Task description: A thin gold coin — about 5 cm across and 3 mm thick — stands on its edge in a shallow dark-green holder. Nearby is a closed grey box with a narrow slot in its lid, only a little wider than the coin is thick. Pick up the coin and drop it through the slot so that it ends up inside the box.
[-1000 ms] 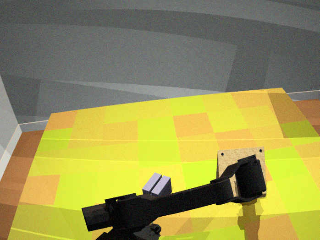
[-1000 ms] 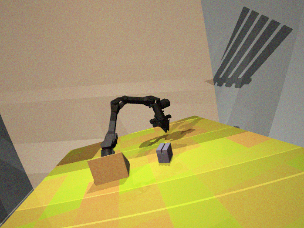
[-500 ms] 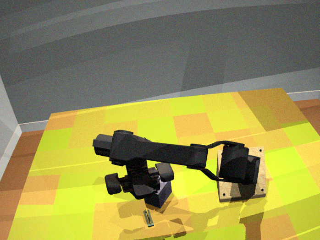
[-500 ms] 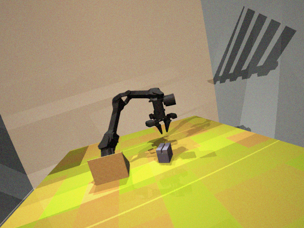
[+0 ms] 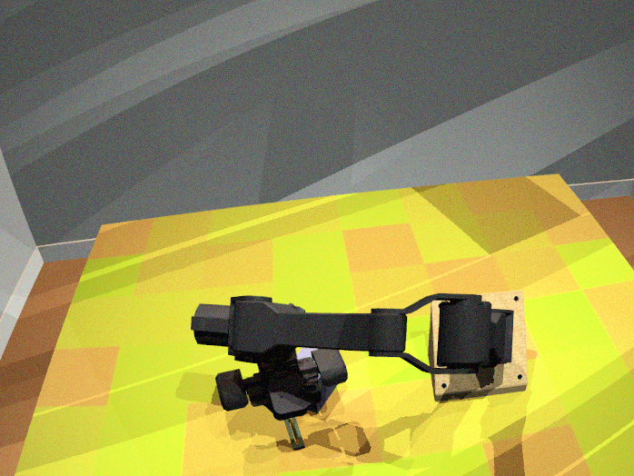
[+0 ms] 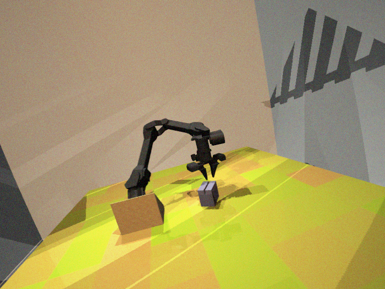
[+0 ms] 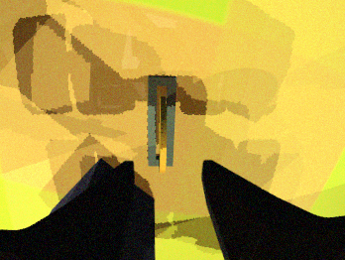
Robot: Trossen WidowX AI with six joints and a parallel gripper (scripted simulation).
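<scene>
Now: the gold coin 40 mm below my gripper tip.
</scene>
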